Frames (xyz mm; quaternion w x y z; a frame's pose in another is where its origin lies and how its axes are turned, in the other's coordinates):
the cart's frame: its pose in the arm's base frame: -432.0 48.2 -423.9 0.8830 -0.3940 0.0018 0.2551
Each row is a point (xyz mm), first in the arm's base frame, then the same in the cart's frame.
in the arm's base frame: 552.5 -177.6 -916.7
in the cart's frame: 855.6 -228.8 -691.9
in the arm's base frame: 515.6 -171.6 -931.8
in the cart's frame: 829.3 -198.3 -690.8
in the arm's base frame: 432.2 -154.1 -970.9
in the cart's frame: 772.6 -123.6 -689.1
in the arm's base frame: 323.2 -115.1 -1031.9
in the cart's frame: 707.7 -10.2 -682.4
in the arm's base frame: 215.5 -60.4 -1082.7
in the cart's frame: 649.0 104.4 -658.0
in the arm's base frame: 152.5 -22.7 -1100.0
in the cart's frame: 614.6 166.0 -631.2
